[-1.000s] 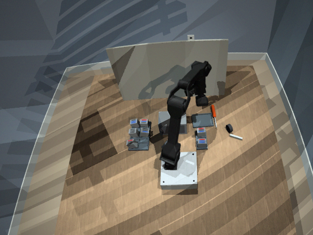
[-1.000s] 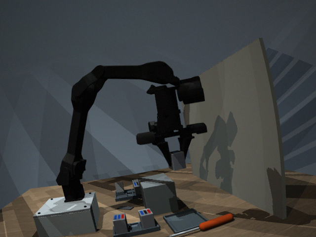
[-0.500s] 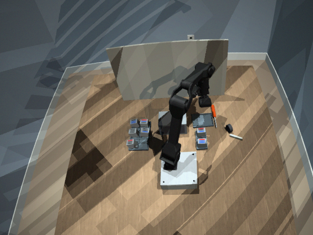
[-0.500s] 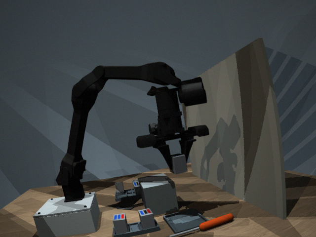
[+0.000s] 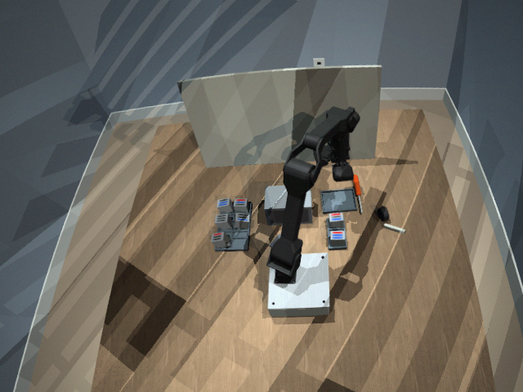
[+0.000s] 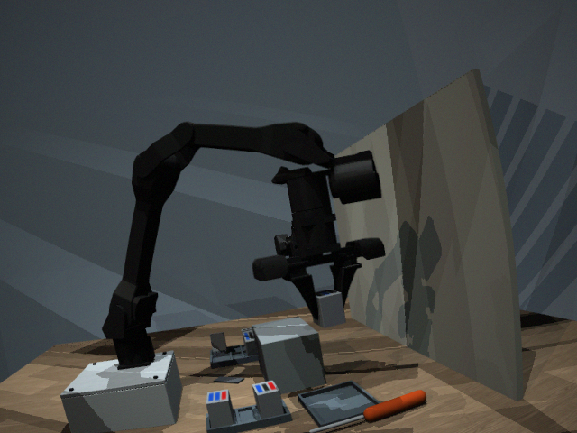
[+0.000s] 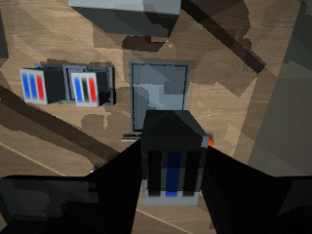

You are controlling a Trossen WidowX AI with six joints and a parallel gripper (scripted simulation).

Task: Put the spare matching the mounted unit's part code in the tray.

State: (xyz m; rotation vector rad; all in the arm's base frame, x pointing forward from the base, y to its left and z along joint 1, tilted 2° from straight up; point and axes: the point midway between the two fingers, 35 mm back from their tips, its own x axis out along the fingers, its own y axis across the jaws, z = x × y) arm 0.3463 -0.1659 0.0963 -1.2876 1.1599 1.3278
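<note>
Now: gripper tip 150 mm above the dark tray. Round my gripper tip: rack 150 mm behind, 140 mm below, 10 mm to the left; black roll 160 mm to the right, 120 mm below, 80 mm behind; grey mounted unit 190 mm to the left, 100 mm below, 60 mm behind.
</note>
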